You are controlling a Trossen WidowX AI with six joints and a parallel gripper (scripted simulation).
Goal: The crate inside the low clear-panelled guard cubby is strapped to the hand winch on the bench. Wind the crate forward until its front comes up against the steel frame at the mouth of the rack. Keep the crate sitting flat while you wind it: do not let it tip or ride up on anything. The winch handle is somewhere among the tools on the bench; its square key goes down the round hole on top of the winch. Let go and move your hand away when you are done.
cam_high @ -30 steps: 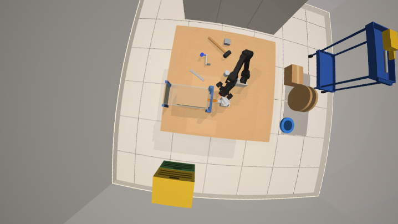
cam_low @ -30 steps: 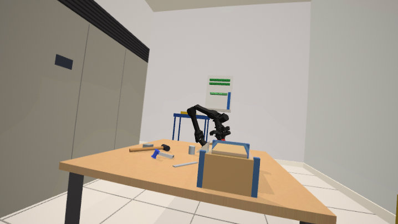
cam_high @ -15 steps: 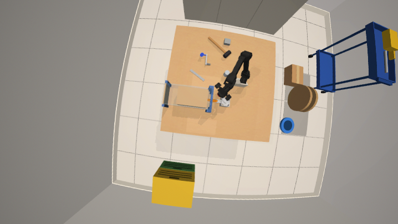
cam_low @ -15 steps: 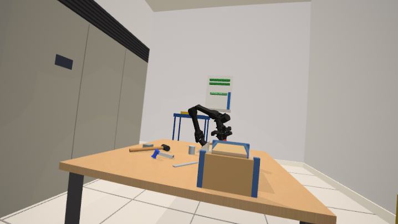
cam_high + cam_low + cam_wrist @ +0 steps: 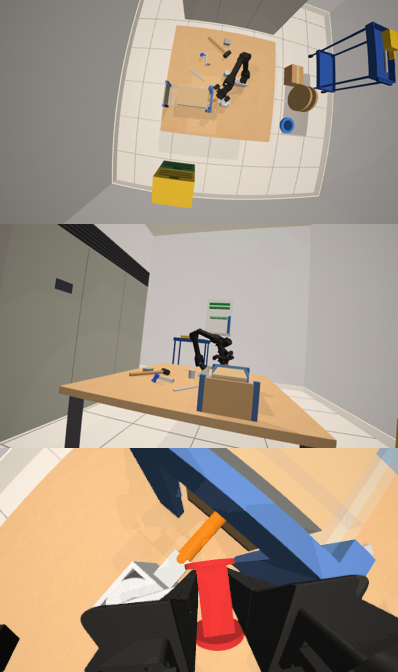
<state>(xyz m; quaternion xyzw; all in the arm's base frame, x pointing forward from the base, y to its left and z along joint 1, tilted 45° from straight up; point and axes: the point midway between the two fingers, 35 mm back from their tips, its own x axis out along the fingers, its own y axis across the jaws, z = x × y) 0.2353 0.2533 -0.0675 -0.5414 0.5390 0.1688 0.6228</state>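
Right now my gripper tip is 5 cm past the red-knobbed crank handle and 3 cm above it. Also, from my gripper tip: blue steel frame: 6 cm ahead, 4 cm to the left, 2 cm below; then red grip: 2 cm to the right, 1 cm behind; then hand winch: 12 cm behind, 10 cm below, 2 cm to the left.
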